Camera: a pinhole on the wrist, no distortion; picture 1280 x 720 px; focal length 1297.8 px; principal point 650.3 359.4 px. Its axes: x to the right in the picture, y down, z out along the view. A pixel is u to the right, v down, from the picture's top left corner.
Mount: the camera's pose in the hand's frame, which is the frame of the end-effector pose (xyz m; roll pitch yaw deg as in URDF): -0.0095 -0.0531 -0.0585 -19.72 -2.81 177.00
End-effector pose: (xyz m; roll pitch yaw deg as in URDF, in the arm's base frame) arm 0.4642 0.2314 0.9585 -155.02 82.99 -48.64
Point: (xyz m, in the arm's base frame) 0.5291 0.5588 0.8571
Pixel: 402 231
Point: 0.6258 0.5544 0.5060
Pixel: outside the picture
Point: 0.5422 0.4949 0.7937
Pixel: 69 235
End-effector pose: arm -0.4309 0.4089 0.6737 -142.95 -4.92 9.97
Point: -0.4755 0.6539 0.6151
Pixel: 668 442
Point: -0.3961 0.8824 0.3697
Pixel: 483 173
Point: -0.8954 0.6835 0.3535
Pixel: outside the picture
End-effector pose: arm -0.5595 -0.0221 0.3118 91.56 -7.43 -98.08
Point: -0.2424 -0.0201 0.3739
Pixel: behind the camera
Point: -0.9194 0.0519 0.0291
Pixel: 812 519
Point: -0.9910 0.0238 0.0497
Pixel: 707 401
